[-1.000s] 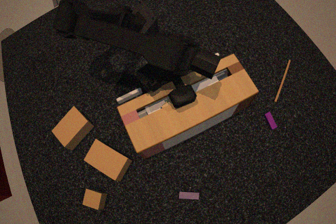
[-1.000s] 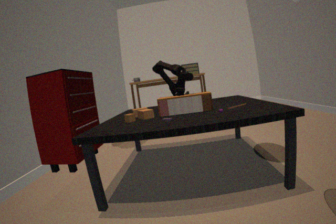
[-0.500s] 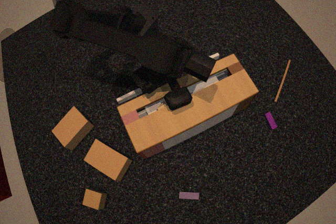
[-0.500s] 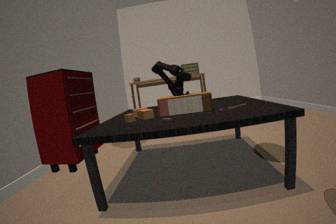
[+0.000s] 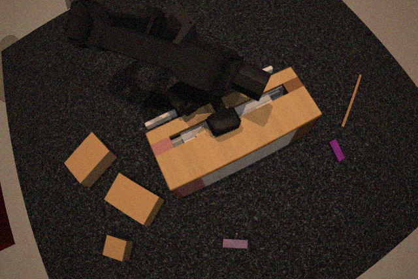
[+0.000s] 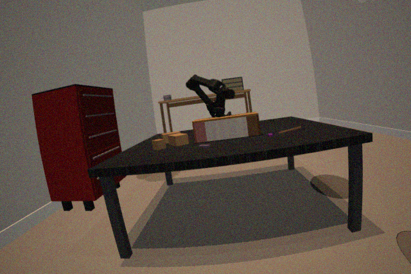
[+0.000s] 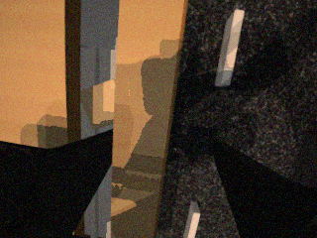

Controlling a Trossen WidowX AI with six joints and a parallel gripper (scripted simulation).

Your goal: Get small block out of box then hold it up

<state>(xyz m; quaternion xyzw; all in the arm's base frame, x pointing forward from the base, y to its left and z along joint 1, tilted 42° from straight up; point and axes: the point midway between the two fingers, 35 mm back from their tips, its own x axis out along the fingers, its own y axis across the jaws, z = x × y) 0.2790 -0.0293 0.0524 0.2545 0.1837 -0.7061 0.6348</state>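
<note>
Right now the tan block is 50 mm ahead of my gripper tip and 30 mm to the right of it. Round my gripper tip: thin orange stick 400 mm to the left, 180 mm ahead, 90 mm below; then box 40 mm to the left, 40 mm ahead, 30 mm below.
</note>
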